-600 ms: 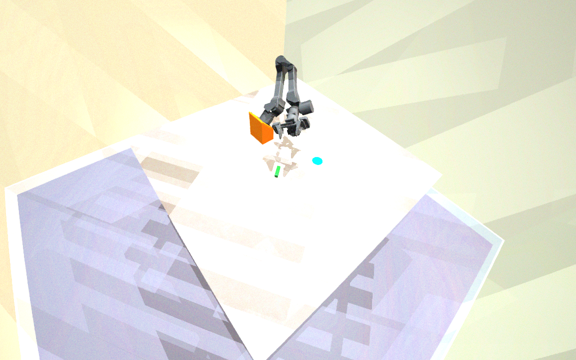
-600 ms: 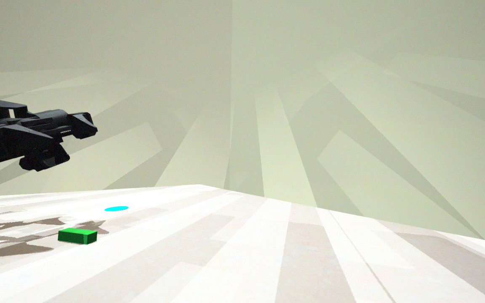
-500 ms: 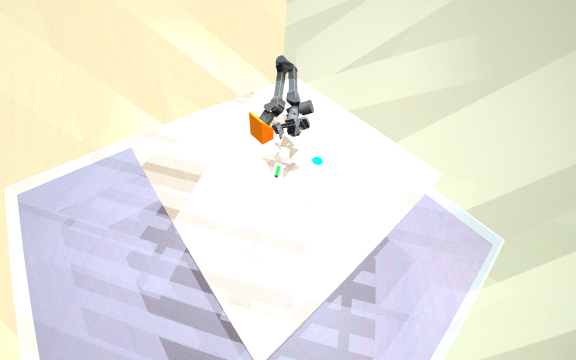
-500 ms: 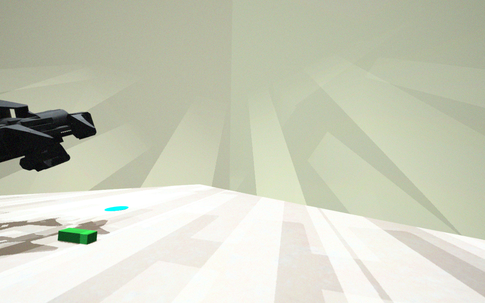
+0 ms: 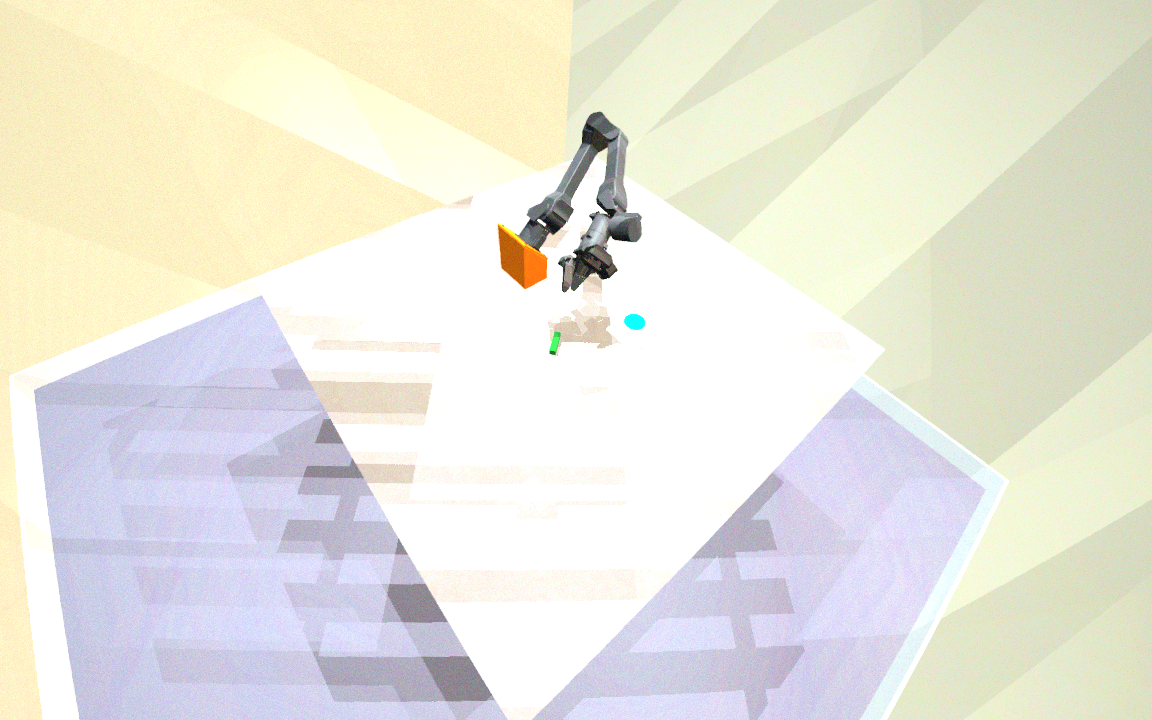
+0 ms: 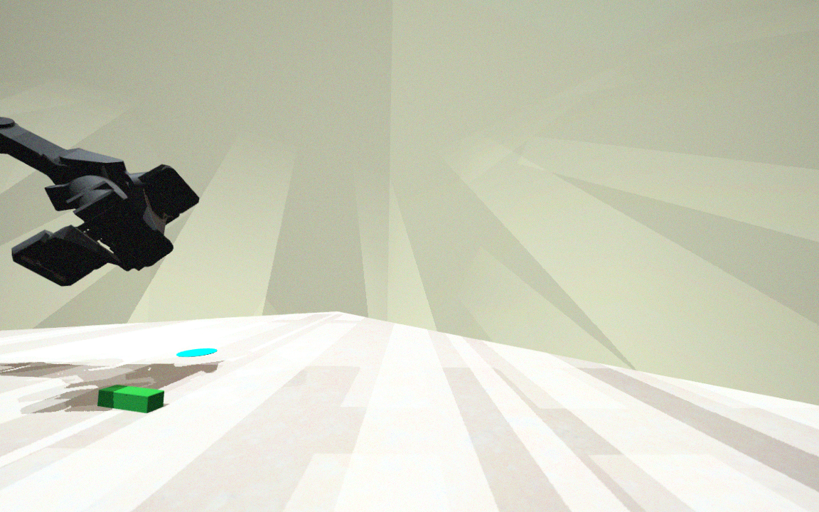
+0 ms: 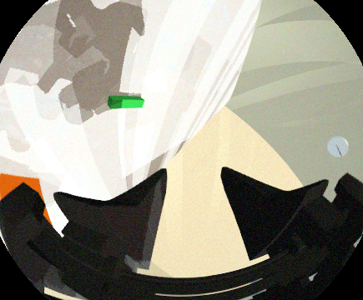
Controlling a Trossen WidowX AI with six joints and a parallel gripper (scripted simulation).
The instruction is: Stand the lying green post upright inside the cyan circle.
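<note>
Now: gripper tip 1 cm short of the green post, 4 cm to the left of it and 16 cm above it. The rest, counted from my gripper tip: cyan circle: 8 cm ahead, 19 cm to the left, 17 cm below.
</note>
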